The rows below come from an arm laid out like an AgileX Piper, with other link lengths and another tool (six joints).
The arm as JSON. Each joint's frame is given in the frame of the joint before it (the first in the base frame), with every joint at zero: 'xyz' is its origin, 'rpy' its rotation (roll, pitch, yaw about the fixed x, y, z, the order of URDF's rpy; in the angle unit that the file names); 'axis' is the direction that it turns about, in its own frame. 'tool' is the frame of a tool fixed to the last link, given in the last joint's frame.
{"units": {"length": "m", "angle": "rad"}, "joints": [
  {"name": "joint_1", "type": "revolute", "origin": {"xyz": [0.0, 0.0, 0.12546], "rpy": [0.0, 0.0, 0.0]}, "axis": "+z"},
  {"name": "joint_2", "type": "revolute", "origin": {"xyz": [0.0, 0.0, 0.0], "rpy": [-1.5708, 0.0, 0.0]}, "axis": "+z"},
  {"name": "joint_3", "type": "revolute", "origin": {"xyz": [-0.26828, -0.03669, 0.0], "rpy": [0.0, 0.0, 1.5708]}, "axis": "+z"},
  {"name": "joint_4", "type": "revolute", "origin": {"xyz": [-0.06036, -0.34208, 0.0], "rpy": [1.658, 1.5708, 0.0]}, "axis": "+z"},
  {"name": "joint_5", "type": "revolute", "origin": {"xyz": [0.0, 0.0, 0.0], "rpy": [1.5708, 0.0, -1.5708]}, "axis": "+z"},
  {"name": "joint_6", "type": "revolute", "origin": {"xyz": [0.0, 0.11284, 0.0], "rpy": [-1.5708, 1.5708, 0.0]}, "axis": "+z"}
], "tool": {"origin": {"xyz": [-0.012, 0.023, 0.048], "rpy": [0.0, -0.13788, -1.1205]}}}
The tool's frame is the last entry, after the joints.
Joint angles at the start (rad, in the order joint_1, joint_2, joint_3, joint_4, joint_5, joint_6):
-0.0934, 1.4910, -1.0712, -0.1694, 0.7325, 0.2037
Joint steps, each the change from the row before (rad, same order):
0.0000, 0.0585, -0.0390, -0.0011, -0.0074, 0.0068
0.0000, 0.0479, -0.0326, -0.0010, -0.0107, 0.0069
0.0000, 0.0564, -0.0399, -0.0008, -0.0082, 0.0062
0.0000, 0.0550, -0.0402, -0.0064, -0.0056, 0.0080
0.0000, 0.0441, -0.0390, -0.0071, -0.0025, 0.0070
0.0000, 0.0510, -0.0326, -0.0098, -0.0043, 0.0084
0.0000, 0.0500, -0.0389, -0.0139, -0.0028, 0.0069
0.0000, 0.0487, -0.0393, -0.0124, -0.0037, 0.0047
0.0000, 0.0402, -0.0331, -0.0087, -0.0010, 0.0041
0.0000, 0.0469, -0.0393, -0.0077, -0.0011, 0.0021
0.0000, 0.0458, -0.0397, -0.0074, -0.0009, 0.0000
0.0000, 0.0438, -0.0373, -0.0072, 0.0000, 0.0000
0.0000, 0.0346, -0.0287, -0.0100, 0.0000, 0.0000
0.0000, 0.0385, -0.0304, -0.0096, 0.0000, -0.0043
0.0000, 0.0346, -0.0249, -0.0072, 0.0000, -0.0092
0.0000, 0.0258, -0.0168, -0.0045, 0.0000, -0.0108
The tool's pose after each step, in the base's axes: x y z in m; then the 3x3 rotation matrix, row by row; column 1 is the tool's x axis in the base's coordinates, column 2 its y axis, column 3 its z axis. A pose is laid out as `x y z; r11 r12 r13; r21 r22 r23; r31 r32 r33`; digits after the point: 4 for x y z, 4 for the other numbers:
0.4222 -0.0439 0.1515; 0.7354 -0.5697 0.3669; -0.5864 -0.8064 -0.0767; 0.3396 -0.1588 -0.9271
0.4330 -0.0447 0.1444; 0.7343 -0.5735 0.3632; -0.5904 -0.8036 -0.0750; 0.3349 -0.1594 -0.9287
0.4451 -0.0456 0.1355; 0.7345 -0.5777 0.3560; -0.5944 -0.8008 -0.0732; 0.3274 -0.1578 -0.9316
0.4566 -0.0472 0.1265; 0.7351 -0.5820 0.3478; -0.5968 -0.7989 -0.0755; 0.3218 -0.1520 -0.9345
0.4671 -0.0488 0.1213; 0.7340 -0.5847 0.3456; -0.5980 -0.7976 -0.0793; 0.3220 -0.1484 -0.9350
0.4759 -0.0506 0.1099; 0.7366 -0.5888 0.3327; -0.5989 -0.7965 -0.0837; 0.3142 -0.1376 -0.9393
0.4858 -0.0529 0.1007; 0.7393 -0.5898 0.3249; -0.5960 -0.7977 -0.0917; 0.3132 -0.1258 -0.9413
0.4956 -0.0551 0.0918; 0.7423 -0.5891 0.3194; -0.5921 -0.7998 -0.0990; 0.3138 -0.1156 -0.9424
0.5034 -0.0568 0.0842; 0.7444 -0.5895 0.3137; -0.5902 -0.8005 -0.1040; 0.3125 -0.1077 -0.9438
0.5124 -0.0584 0.0750; 0.7475 -0.5888 0.3075; -0.5872 -0.8021 -0.1085; 0.3106 -0.0995 -0.9453
0.5211 -0.0601 0.0661; 0.7513 -0.5866 0.3024; -0.5827 -0.8047 -0.1131; 0.3097 -0.0912 -0.9464
0.5288 -0.0617 0.0568; 0.7554 -0.5846 0.2961; -0.5785 -0.8071 -0.1177; 0.3078 -0.0824 -0.9479
0.5344 -0.0634 0.0490; 0.7601 -0.5814 0.2903; -0.5725 -0.8104 -0.1242; 0.3075 -0.0718 -0.9488
0.5399 -0.0651 0.0395; 0.7678 -0.5753 0.2821; -0.5633 -0.8158 -0.1308; 0.3054 -0.0585 -0.9504
0.5439 -0.0665 0.0297; 0.7779 -0.5664 0.2721; -0.5516 -0.8230 -0.1360; 0.3009 -0.0442 -0.9526
0.5461 -0.0675 0.0217; 0.7879 -0.5570 0.2626; -0.5401 -0.8299 -0.1396; 0.2957 -0.0318 -0.9547

